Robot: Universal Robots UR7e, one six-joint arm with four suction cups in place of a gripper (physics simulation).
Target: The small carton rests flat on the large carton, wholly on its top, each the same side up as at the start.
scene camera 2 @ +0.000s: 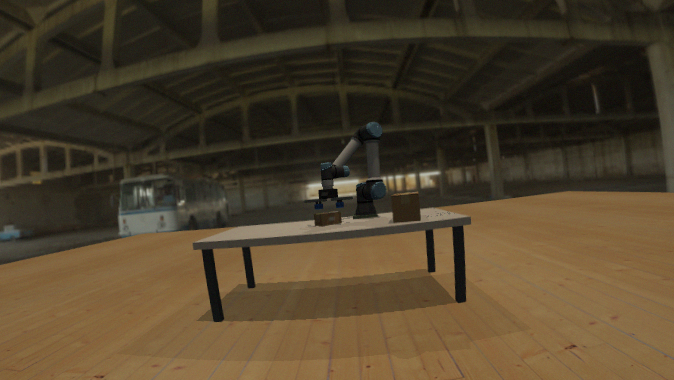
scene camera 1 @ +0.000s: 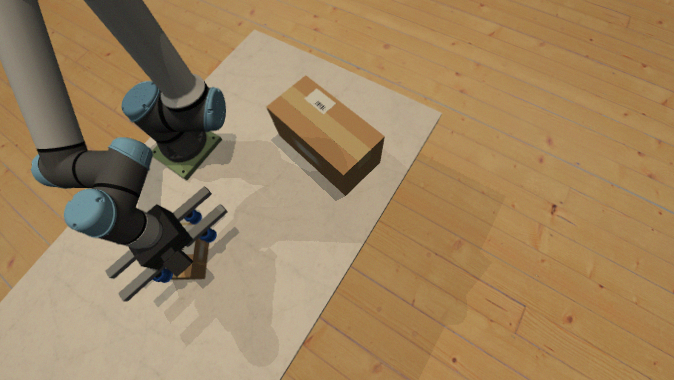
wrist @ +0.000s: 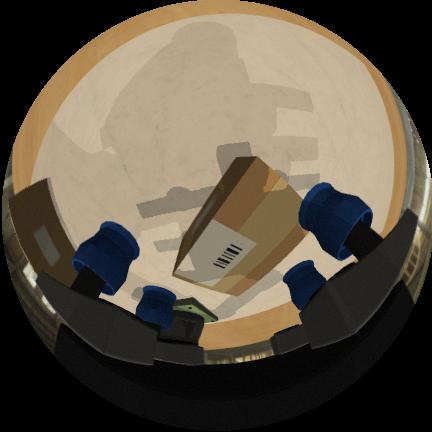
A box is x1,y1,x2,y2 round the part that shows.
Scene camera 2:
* large carton: [391,192,420,222], on the table
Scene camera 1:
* small carton: [171,222,208,279], on the table
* large carton: [266,75,384,195]
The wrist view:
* suction head: [71,182,372,329]
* small carton: [171,156,308,295]
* large carton: [8,178,77,286]
